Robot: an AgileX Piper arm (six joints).
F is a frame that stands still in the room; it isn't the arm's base.
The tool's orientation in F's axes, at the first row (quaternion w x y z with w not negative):
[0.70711 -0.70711 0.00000 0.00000]
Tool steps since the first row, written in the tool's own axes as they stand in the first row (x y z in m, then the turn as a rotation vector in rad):
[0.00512 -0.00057 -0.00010 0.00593 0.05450 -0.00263]
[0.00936 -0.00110 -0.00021 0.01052 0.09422 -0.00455]
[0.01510 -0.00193 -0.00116 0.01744 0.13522 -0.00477]
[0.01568 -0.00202 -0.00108 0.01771 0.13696 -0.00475]
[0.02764 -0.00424 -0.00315 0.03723 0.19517 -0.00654]
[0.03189 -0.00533 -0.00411 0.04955 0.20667 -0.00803]
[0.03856 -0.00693 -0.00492 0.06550 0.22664 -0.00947]
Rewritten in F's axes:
[0.00512 -0.00010 0.00057 0.00593 -0.00263 -0.05450]
[0.00936 -0.00021 0.00110 0.01052 -0.00455 -0.09422]
[0.01510 -0.00116 0.00193 0.01744 -0.00477 -0.13522]
[0.01568 -0.00108 0.00202 0.01771 -0.00475 -0.13696]
[0.02764 -0.00315 0.00424 0.03723 -0.00654 -0.19517]
[0.03189 -0.00411 0.00533 0.04955 -0.00803 -0.20667]
[0.03856 -0.00492 0.00693 0.06550 -0.00947 -0.22664]

